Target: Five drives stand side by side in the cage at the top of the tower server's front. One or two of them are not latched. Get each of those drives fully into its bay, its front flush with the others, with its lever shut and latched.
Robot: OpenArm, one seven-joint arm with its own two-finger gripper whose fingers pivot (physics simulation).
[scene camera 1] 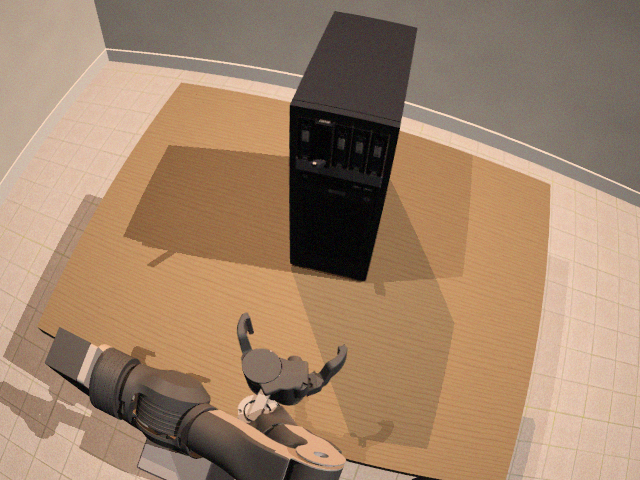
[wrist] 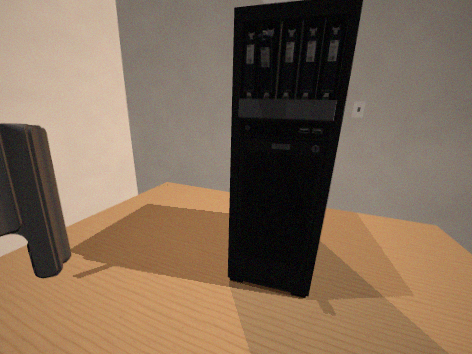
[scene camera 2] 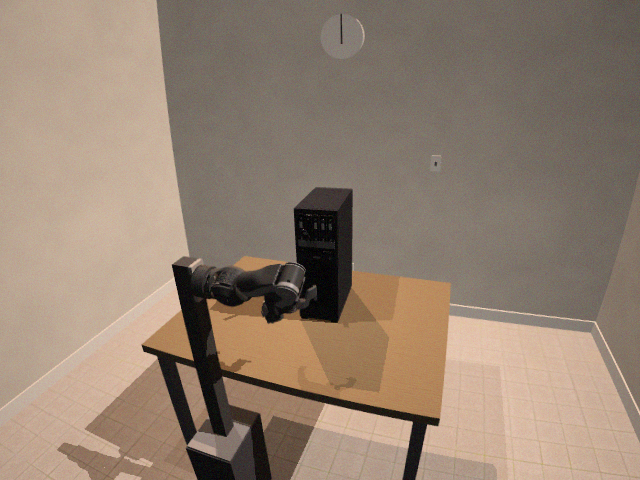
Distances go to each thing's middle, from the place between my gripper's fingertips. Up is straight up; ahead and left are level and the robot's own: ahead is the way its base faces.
Now: hand 45 cm short of the black tower server (scene camera 1: pixel 358 75), 7 cm above it and 2 cm to the right of it.
